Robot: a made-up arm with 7 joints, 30 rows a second.
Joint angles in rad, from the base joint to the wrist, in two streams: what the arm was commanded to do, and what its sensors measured. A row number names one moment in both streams.
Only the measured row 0 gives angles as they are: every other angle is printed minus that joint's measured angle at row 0.
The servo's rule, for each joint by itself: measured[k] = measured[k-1] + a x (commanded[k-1-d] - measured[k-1]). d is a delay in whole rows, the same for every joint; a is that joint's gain. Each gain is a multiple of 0.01, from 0.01 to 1. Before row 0 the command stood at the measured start. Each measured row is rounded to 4 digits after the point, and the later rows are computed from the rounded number. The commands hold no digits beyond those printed.
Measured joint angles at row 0:
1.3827, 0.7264, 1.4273, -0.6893, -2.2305, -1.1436, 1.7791
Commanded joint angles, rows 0 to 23:
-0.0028, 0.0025, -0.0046, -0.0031, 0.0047, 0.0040, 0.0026
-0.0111, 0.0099, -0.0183, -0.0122, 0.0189, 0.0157, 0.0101
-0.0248, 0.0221, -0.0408, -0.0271, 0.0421, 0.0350, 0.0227
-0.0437, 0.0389, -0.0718, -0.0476, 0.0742, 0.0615, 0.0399
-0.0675, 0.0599, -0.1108, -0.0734, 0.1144, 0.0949, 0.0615
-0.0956, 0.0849, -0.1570, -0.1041, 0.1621, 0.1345, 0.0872
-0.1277, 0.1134, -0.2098, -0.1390, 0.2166, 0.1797, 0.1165
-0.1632, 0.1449, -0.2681, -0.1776, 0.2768, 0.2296, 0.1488
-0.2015, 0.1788, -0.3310, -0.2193, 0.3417, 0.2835, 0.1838
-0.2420, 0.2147, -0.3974, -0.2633, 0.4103, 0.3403, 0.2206
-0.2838, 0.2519, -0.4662, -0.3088, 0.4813, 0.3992, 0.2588
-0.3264, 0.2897, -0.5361, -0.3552, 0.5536, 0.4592, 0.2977
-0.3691, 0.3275, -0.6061, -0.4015, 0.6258, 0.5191, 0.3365
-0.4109, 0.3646, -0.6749, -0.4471, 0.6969, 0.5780, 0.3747
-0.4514, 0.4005, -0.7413, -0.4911, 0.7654, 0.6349, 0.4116
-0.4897, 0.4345, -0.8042, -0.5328, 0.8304, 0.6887, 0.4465
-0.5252, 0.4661, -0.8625, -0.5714, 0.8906, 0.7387, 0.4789
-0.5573, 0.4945, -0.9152, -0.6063, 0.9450, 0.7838, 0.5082
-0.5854, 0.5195, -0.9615, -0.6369, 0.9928, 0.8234, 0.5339
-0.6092, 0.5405, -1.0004, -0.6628, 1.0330, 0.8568, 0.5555
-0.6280, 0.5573, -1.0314, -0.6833, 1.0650, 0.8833, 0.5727
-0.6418, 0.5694, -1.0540, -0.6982, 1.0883, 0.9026, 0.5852
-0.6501, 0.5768, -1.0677, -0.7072, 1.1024, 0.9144, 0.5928
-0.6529, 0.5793, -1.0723, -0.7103, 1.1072, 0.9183, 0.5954
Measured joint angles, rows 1 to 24:
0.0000, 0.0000, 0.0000, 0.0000, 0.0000, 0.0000, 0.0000
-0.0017, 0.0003, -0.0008, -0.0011, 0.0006, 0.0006, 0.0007
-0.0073, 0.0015, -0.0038, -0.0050, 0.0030, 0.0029, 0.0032
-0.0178, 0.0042, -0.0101, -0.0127, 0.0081, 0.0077, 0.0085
-0.0333, 0.0087, -0.0206, -0.0249, 0.0167, 0.0158, 0.0170
-0.0538, 0.0154, -0.0359, -0.0419, 0.0294, 0.0277, 0.0290
-0.0789, 0.0244, -0.0565, -0.0637, 0.0467, 0.0437, 0.0447
-0.1082, 0.0360, -0.0826, -0.0901, 0.0688, 0.0641, 0.0641
-0.1412, 0.0502, -0.1141, -0.1207, 0.0958, 0.0889, 0.0870
-0.1774, 0.0669, -0.1510, -0.1552, 0.1278, 0.1181, 0.1131
-0.2162, 0.0861, -0.1929, -0.1930, 0.1645, 0.1514, 0.1421
-0.2568, 0.1077, -0.2394, -0.2335, 0.2057, 0.1886, 0.1736
-0.2986, 0.1314, -0.2898, -0.2761, 0.2509, 0.2292, 0.2071
-0.3409, 0.1569, -0.3436, -0.3200, 0.2996, 0.2727, 0.2420
-0.3829, 0.1839, -0.3999, -0.3645, 0.3512, 0.3185, 0.2778
-0.4240, 0.2121, -0.4579, -0.4088, 0.4050, 0.3660, 0.3139
-0.4634, 0.2410, -0.5168, -0.4522, 0.4603, 0.4144, 0.3497
-0.5005, 0.2703, -0.5756, -0.4939, 0.5162, 0.4630, 0.3846
-0.5346, 0.2994, -0.6333, -0.5332, 0.5719, 0.5111, 0.4180
-0.5651, 0.3280, -0.6891, -0.5695, 0.6266, 0.5579, 0.4493
-0.5916, 0.3556, -0.7420, -0.6022, 0.6794, 0.6027, 0.4780
-0.6134, 0.3818, -0.7912, -0.6306, 0.7295, 0.6448, 0.5036
-0.6304, 0.4062, -0.8359, -0.6543, 0.7761, 0.6835, 0.5256
-0.6422, 0.4284, -0.8753, -0.6728, 0.8185, 0.7181, 0.5437
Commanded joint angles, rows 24 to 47:
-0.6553, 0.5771, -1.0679, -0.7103, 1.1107, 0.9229, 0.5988
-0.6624, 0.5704, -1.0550, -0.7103, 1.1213, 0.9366, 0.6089
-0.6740, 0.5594, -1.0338, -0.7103, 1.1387, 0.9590, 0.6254
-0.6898, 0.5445, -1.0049, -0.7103, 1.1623, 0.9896, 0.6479
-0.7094, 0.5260, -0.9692, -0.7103, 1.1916, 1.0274, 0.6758
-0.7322, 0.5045, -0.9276, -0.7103, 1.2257, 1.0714, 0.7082
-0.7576, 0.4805, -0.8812, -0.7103, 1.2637, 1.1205, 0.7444
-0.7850, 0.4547, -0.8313, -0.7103, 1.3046, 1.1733, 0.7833
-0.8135, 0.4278, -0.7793, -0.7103, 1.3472, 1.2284, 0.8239
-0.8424, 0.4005, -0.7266, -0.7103, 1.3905, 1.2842, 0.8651
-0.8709, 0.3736, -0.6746, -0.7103, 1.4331, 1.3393, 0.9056
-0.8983, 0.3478, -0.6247, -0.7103, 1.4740, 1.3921, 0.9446
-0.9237, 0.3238, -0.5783, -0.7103, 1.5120, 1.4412, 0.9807
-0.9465, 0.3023, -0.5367, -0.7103, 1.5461, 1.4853, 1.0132
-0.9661, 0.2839, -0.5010, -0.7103, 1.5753, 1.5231, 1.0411
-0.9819, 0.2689, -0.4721, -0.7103, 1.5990, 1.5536, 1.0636
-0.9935, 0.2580, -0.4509, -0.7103, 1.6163, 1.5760, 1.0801
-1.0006, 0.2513, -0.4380, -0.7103, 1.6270, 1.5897, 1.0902
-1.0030, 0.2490, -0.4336, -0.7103, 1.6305, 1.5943, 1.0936
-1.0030, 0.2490, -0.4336, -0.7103, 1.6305, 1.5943, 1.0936
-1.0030, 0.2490, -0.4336, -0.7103, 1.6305, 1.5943, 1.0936
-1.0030, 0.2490, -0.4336, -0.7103, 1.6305, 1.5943, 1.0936
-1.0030, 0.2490, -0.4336, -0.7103, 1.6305, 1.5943, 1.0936
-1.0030, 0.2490, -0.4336, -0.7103, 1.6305, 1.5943, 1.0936
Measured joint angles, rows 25 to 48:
-0.6486, 0.4480, -0.9088, -0.6859, 0.8560, 0.7481, 0.5577
-0.6526, 0.4648, -0.9358, -0.6944, 0.8891, 0.7743, 0.5688
-0.6585, 0.4785, -0.9561, -0.7000, 0.9193, 0.7986, 0.5796
-0.6678, 0.4890, -0.9693, -0.7036, 0.9478, 0.8227, 0.5920
-0.6810, 0.4962, -0.9754, -0.7059, 0.9757, 0.8477, 0.6071
-0.6980, 0.5001, -0.9743, -0.7074, 1.0038, 0.8747, 0.6256
-0.7185, 0.5007, -0.9664, -0.7084, 1.0326, 0.9042, 0.6479
-0.7420, 0.4981, -0.9519, -0.7091, 1.0626, 0.9366, 0.6740
-0.7678, 0.4925, -0.9314, -0.7095, 1.0941, 0.9721, 0.7035
-0.7952, 0.4841, -0.9055, -0.7098, 1.1270, 1.0105, 0.7360
-0.8235, 0.4732, -0.8751, -0.7100, 1.1613, 1.0516, 0.7709
-0.8519, 0.4603, -0.8410, -0.7101, 1.1966, 1.0948, 0.8073
-0.8797, 0.4457, -0.8042, -0.7102, 1.2327, 1.1394, 0.8444
-0.9061, 0.4299, -0.7658, -0.7102, 1.2690, 1.1847, 0.8812
-0.9303, 0.4133, -0.7269, -0.7102, 1.3050, 1.2298, 0.9168
-0.9518, 0.3965, -0.6885, -0.7102, 1.3401, 1.2738, 0.9504
-0.9699, 0.3799, -0.6517, -0.7102, 1.3738, 1.3158, 0.9810
-0.9841, 0.3641, -0.6176, -0.7102, 1.4053, 1.3548, 1.0078
-0.9940, 0.3494, -0.5871, -0.7102, 1.4341, 1.3900, 1.0300
-0.9994, 0.3363, -0.5610, -0.7102, 1.4596, 1.4206, 1.0472
-1.0016, 0.3250, -0.5393, -0.7102, 1.4818, 1.4467, 1.0597
-1.0024, 0.3151, -0.5213, -0.7102, 1.5011, 1.4688, 1.0689
-1.0028, 0.3065, -0.5064, -0.7102, 1.5179, 1.4876, 1.0756
-1.0029, 0.2990, -0.4940, -0.7102, 1.5325, 1.5036, 1.0805

